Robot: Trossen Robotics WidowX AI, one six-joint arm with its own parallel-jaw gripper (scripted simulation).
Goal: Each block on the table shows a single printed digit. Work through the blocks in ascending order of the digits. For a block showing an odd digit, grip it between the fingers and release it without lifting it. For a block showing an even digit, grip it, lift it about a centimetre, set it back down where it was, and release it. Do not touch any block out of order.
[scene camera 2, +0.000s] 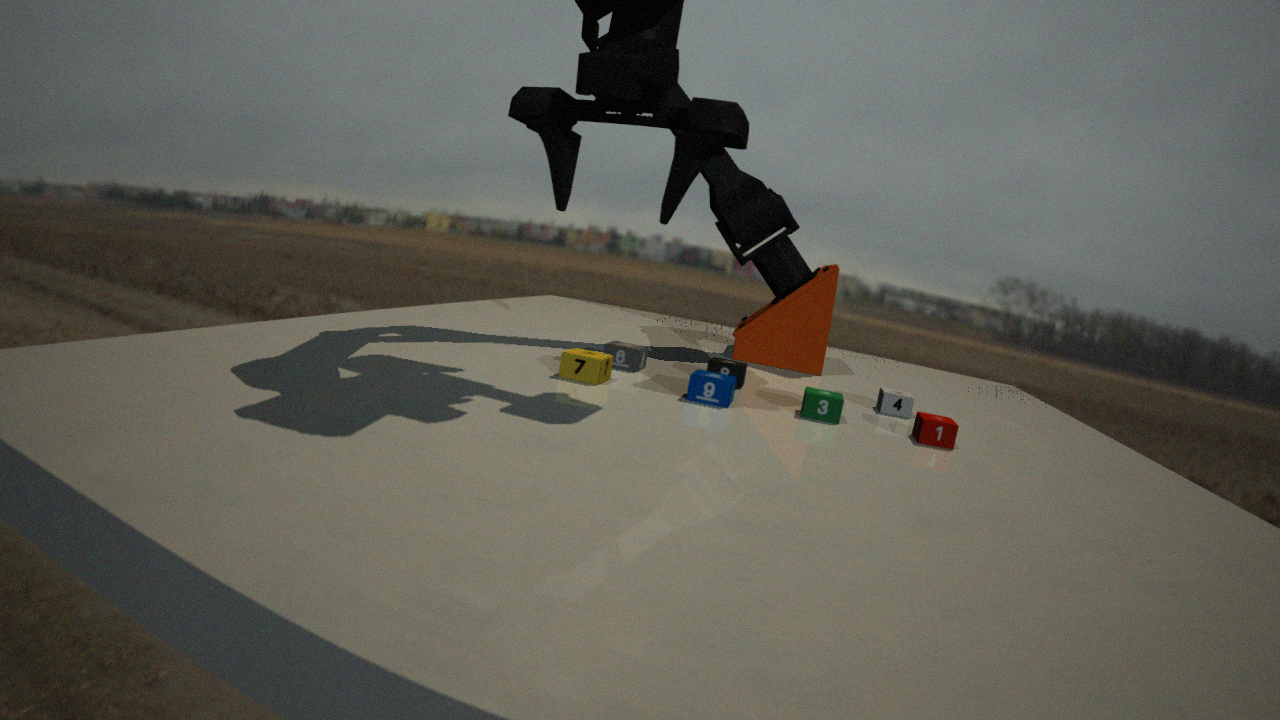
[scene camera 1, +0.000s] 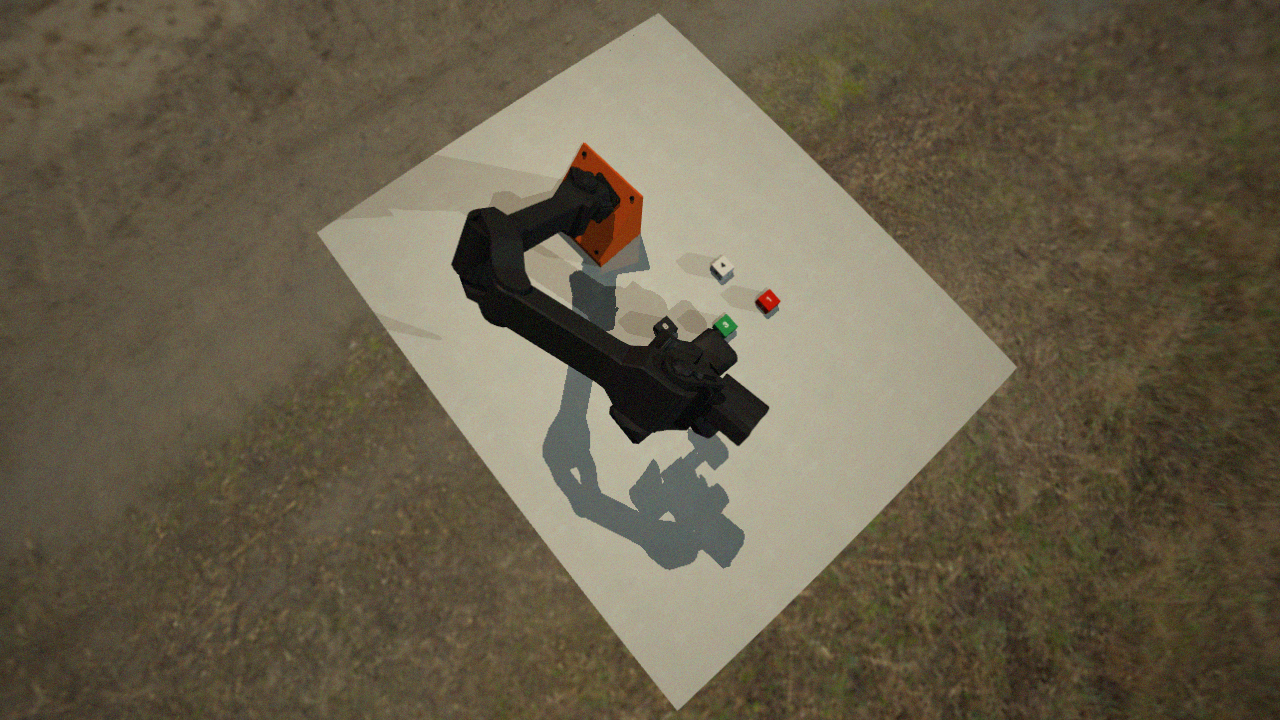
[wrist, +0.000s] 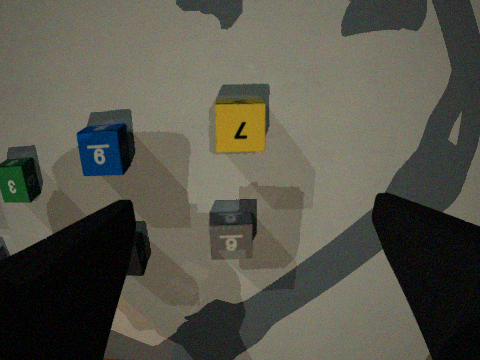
My gripper [scene camera 2: 610, 216] is open, holding nothing. I also see a blue block 9 [wrist: 104, 151], a grey block 6 [scene camera 2: 631, 357], a red block [scene camera 2: 930, 429] and a white block [scene camera 2: 893, 402].
The grey block 6 is seen too in the wrist view [wrist: 231, 232]. My gripper is seen too in scene camera 1 [scene camera 1: 668, 394] and in the wrist view [wrist: 259, 211]. The wrist view does not show the red block: it is out of frame.
